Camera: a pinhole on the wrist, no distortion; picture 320 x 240 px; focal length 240.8 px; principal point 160.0 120.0 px. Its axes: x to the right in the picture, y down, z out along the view. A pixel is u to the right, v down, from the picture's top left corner.
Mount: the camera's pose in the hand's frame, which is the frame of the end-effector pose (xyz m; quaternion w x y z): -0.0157 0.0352 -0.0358 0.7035 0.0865 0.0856 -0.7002
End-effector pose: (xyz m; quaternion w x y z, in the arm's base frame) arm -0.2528 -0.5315 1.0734 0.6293 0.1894 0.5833 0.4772
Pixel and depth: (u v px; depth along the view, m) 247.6 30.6 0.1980
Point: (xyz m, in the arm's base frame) -0.0822 -0.5996 1.0911
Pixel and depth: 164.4 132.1 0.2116
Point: -0.0903 -0.4914 1.1024
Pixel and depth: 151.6 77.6 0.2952
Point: -0.0020 -0.5192 1.1527
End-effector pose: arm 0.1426 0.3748 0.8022 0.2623 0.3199 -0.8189 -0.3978
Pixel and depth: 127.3 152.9 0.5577
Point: -0.2469 0.5721 0.5057
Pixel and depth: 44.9 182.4 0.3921
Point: -0.2188 0.5602 0.7047
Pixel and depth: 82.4 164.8 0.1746
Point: 0.0160 0.4569 0.7638
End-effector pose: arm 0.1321 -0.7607 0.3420 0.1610 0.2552 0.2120 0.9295
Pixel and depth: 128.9 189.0 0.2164
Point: 0.1907 -0.6943 0.5068
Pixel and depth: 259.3 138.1 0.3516
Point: 0.3061 -0.5085 0.4668
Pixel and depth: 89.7 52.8 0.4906
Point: 0.5048 -0.7225 0.6759
